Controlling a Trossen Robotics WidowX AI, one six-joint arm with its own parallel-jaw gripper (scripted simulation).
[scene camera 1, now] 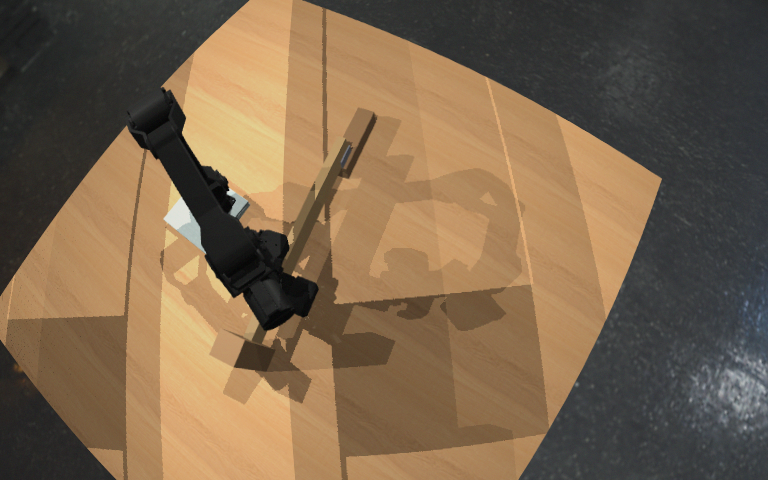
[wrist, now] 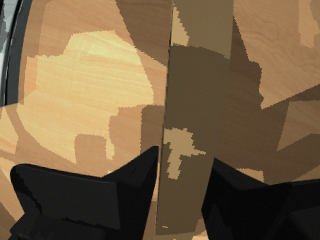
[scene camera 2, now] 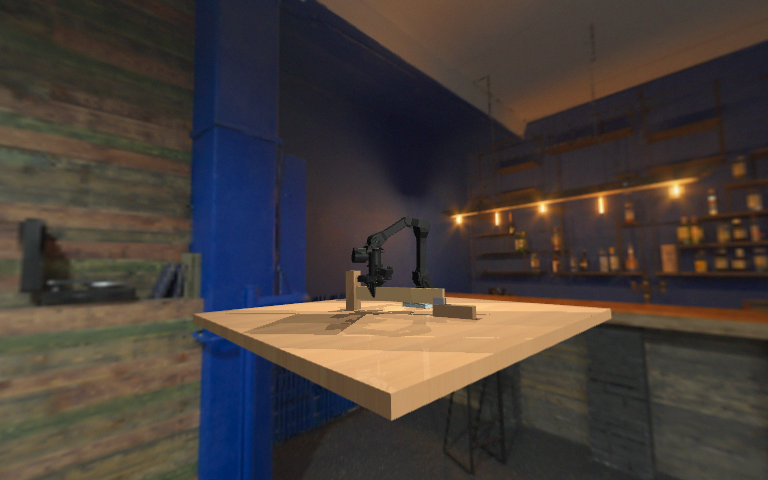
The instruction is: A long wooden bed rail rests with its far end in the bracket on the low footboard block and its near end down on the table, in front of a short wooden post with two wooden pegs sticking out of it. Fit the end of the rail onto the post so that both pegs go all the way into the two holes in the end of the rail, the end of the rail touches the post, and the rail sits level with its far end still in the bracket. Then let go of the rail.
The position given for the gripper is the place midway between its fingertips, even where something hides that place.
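Observation:
Scene camera 1 shows the gripper [scene camera 1: 277,291], and the wrist view has it too, the gripper [wrist: 175,153] being visible there as well.

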